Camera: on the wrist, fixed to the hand. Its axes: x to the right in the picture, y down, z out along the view.
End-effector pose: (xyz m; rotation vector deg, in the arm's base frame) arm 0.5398 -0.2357 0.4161 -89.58 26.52 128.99
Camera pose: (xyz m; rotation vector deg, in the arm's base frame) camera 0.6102 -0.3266 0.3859 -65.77 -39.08 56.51
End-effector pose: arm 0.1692 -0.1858 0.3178 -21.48 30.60 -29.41
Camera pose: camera 0.1206 -0.1694 0.2106 -48.16 8.47 -115.13
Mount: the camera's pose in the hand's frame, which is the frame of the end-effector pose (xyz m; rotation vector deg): -0.0039 0.0453 -0.1098 -4.05 -0.14 -90.51
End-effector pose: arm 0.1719 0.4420 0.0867 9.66 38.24 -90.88
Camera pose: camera 0.1850 0.5016 -0.0153 31.27 -49.39 165.83
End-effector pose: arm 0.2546 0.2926 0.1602 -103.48 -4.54 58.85
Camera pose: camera 0.3085 0.1885 0.1405 -67.98 -74.51 -7.90
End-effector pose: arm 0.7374 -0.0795 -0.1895 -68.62 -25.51 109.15
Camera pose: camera 0.8127 -0.1233 -0.2703 -27.09 -59.59 28.80
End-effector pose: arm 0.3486 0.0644 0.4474 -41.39 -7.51 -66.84
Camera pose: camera 0.3573 0.0128 0.3407 -35.65 -43.28 -152.78
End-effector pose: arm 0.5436 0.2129 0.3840 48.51 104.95 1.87
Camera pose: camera 0.4774 0.2838 0.4527 -45.39 114.90 -50.02
